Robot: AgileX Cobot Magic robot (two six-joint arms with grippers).
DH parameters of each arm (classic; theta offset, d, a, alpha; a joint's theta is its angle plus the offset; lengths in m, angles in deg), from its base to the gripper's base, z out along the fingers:
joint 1: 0 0.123 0 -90
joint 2: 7.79 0 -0.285 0
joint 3: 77.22 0 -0.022 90
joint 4: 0 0.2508 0 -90
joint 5: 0 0 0.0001 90
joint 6: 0 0.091 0 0
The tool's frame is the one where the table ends.
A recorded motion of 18 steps. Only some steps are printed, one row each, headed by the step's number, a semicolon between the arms.
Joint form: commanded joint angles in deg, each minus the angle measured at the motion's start. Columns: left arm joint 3, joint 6, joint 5, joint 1, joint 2, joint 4; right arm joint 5, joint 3, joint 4, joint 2, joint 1, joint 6.
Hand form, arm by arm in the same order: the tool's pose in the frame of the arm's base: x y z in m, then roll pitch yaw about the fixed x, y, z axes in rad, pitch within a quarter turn. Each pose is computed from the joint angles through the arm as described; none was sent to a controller.
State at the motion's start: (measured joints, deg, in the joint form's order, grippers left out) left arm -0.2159 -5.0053 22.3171 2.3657 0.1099 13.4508; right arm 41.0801 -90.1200 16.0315 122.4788 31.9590 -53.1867
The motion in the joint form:
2: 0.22 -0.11 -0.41 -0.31 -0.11 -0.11; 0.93 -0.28 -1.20 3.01 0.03 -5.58
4: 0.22 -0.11 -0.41 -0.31 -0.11 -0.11; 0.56 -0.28 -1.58 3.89 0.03 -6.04
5: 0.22 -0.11 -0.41 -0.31 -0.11 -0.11; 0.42 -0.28 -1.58 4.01 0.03 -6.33
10: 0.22 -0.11 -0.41 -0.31 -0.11 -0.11; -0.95 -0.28 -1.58 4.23 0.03 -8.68
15: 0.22 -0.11 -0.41 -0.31 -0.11 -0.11; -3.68 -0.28 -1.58 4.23 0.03 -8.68
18: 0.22 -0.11 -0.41 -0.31 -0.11 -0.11; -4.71 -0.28 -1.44 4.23 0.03 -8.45
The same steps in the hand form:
2: 0.0522 0.0097 0.1797 2.6628 1.2486 2.7666; 0.3753 0.2528 0.1389 -3.0035 0.3443 -1.6992
4: 0.0522 0.0097 0.1797 2.6628 1.2486 2.7666; 0.3762 0.2528 0.1320 -3.0039 0.3324 -1.6898
5: 0.0522 0.0097 0.1797 2.6628 1.2486 2.7666; 0.3764 0.2529 0.1311 -3.0017 0.3316 -1.6849
10: 0.0522 0.0097 0.1797 2.6628 1.2486 2.7666; 0.3784 0.2536 0.1300 -2.9694 0.3345 -1.6412
15: 0.0522 0.0097 0.1797 2.6628 1.2486 2.7666; 0.3822 0.2550 0.1314 -2.9259 0.3565 -1.6366
18: 0.0522 0.0097 0.1797 2.6628 1.2486 2.7666; 0.3836 0.2557 0.1320 -2.9121 0.3674 -1.6405

